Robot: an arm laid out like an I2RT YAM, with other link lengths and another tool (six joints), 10 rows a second.
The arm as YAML. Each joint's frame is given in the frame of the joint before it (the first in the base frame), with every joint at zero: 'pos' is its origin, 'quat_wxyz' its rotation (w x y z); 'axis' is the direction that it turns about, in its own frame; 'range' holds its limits. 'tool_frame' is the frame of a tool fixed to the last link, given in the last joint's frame.
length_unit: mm
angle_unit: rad
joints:
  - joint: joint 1
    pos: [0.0, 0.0, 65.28]
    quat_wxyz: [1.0, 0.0, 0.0, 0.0]
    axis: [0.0, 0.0, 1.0]
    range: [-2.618, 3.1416]
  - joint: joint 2
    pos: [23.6, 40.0, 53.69]
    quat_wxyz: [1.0, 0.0, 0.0, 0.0]
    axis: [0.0, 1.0, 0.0]
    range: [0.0, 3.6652]
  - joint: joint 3
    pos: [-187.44, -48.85, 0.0]
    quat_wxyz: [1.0, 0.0, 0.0, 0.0]
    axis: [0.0, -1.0, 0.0]
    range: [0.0, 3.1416]
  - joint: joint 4
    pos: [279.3, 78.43, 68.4]
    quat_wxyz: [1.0, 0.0, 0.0, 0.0]
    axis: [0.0, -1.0, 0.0]
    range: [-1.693, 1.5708]
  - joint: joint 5
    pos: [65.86, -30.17, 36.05]
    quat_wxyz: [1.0, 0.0, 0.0, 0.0]
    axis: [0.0, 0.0, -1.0]
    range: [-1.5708, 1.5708]
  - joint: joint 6
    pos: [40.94, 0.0, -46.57]
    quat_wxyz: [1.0, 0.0, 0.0, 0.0]
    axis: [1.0, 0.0, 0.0]
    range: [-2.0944, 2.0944]
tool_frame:
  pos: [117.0, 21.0, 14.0]
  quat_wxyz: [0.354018, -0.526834, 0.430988, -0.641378]
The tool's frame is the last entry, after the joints.
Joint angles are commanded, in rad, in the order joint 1, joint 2, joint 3, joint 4, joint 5, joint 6. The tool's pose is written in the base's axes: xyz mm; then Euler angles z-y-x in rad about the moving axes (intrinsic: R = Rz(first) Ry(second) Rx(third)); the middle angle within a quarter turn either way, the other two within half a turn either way. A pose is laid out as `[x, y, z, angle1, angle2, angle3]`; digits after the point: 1 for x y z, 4 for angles.
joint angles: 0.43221, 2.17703, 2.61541, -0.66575, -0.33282, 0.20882
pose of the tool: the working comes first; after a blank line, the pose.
Where each joint sits with the arm in this pose, in the base's axes (m; each line is computed from the numbers above, not from the rounded line before):
joint 1: 0.0000 0.0000 0.0653
joint 2: 0.0047 0.0462 0.1190
joint 3: 0.1221 0.0466 0.2730
joint 4: 0.2925 0.2116 0.4535
joint 5: 0.3708 0.2145 0.4738
joint 6: 0.3899 0.2380 0.4197
the tool: 0.4633 0.3323 0.4136

[463.3, 332.3, 413.6, -0.9684, -0.1406, -1.7633]
